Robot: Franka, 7 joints.
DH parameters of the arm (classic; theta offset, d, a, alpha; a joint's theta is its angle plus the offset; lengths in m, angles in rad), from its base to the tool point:
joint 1: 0 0.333 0 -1.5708
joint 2: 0 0 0 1.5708
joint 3: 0 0.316 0.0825 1.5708
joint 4: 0 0 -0.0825 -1.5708
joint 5: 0 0.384 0 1.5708
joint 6: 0 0 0.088 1.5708
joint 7: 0 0.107 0 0
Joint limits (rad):
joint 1: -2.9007..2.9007
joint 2: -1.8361..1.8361
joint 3: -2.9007..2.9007
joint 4: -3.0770..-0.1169
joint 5: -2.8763..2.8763
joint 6: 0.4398..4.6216
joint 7: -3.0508..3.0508
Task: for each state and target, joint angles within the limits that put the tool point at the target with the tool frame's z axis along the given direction. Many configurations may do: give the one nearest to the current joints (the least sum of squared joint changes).
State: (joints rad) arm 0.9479 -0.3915 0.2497 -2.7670 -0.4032 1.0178 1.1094
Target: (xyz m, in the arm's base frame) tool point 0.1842 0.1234 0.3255 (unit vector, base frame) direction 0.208 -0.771 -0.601
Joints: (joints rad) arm 0.8809 -0.7658 0.0248 -3.0068 -0.6850 1.5797 1.1094
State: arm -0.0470 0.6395 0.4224 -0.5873 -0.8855 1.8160 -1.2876
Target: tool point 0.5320 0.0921 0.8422 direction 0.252 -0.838 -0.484
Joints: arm 0.1147 0.2217 0.3760 -0.9050 -1.2506 1.2331 -1.2876
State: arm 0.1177 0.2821 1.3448 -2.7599 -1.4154 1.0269 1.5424
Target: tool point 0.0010 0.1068 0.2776 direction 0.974 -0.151 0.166
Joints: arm 0.1870 0.9784 1.8114 -3.0770 -0.6887 0.4768 1.5424
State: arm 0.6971 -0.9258 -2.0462 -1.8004 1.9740 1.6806 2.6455
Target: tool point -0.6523 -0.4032 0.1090 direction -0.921 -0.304 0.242
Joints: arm -0.0348 -1.4199 -2.2441 -1.2636 2.8067 2.0630 2.6455
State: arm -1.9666 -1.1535 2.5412 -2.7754 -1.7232 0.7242 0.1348
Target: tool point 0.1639 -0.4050 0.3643 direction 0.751 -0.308 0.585
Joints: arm -2.7643 -1.5245 1.6995 -2.6992 -2.4139 1.2198 0.1348
